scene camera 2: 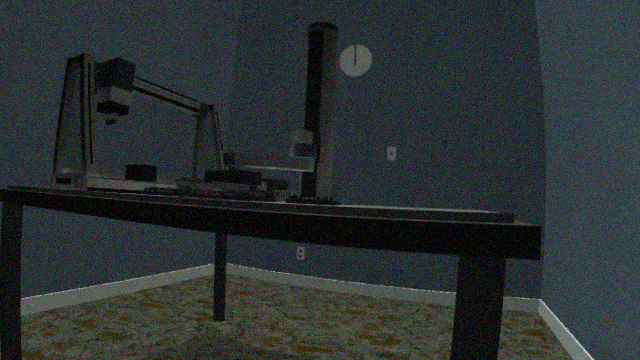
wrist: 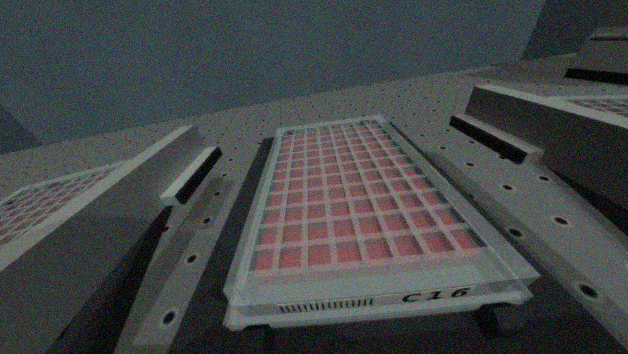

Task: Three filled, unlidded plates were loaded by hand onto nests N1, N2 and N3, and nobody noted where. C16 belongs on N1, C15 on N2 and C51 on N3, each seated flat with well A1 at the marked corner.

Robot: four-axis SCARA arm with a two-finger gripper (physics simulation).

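Frame: origin at the arm's base, x ahead, y left, z up, level; centimetres.
Where they show: gripper, between the fingertips: [scene camera 2: 193, 184] [wrist: 331, 122].
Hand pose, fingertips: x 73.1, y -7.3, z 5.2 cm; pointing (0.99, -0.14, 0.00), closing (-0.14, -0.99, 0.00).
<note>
Each offset is from my fingertips to the centre of the thing. "*": to the spot under its first point. Level surfaces: height alone.
The plate labelled C16 @[dz -2.0, dx -2.4, dy +0.3 cm] [wrist: 350, 200], with red-filled wells, stands in the middle of the wrist view on a dark nest @[* dz -2.7, dx -2.1, dy +5.8 cm] [wrist: 243, 200], its label facing the camera. Whether it is fully seated is unclear, and its marked corner does not show. My gripper [wrist: 331, 122] is open and empty, its finger pads low on either side of C16 and apart from it. A second filled plate @[dz -2.0, dx -2.7, dy +17.1 cm] [wrist: 60, 197] shows in part past the left finger, and a third @[* dz -1.4, dx -1.6, dy -18.3 cm] [wrist: 602, 104] past the right finger; their labels are hidden. In the scene view the gripper and plates are too dark to tell apart.
The arm's column [scene camera 2: 326, 115] stands on the table [scene camera 2: 425, 235]. A gantry frame [scene camera 2: 73, 120] with a hanging head @[* dz +35.3, dx +4.4, dy -39.3 cm] [scene camera 2: 115, 82] stands at the left, and a dark box @[* dz +4.7, dx -16.6, dy -45.4 cm] [scene camera 2: 141, 172] is by it. The perforated deck @[dz -3.9 cm] [wrist: 320, 100] stretches behind the nests.
</note>
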